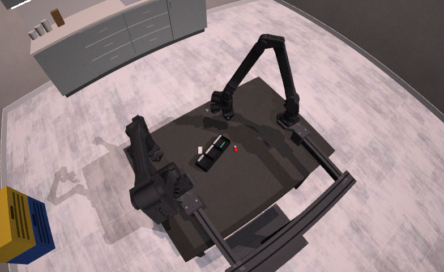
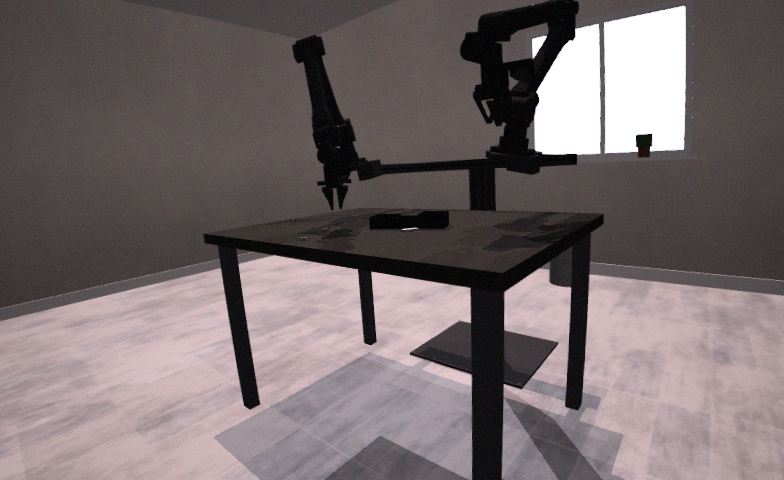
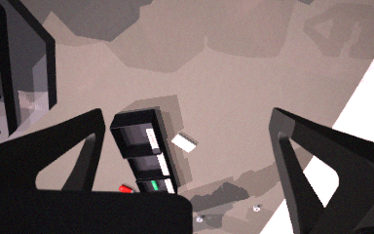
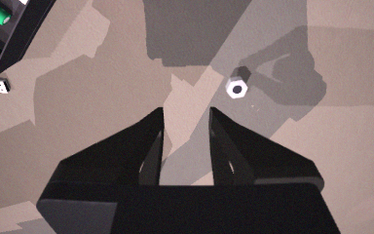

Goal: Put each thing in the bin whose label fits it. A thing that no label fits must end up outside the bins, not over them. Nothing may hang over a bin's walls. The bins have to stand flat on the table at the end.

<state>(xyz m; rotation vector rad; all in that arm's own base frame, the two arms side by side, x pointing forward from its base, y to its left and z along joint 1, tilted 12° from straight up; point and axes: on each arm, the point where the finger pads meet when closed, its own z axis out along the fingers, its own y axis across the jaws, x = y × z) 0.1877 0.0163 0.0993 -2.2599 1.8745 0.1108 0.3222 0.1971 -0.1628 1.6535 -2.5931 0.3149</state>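
My right hand is 14 cm past the black labelled bin, 20 cm to the right of it and 6 cm above it. Round my right hand: red usb stick (18 cm behind, 7 cm to the left, 7 cm below); then green battery (12 cm behind, 12 cm to the left, 7 cm below); then white card (7 cm behind, 26 cm to the left, 8 cm below).
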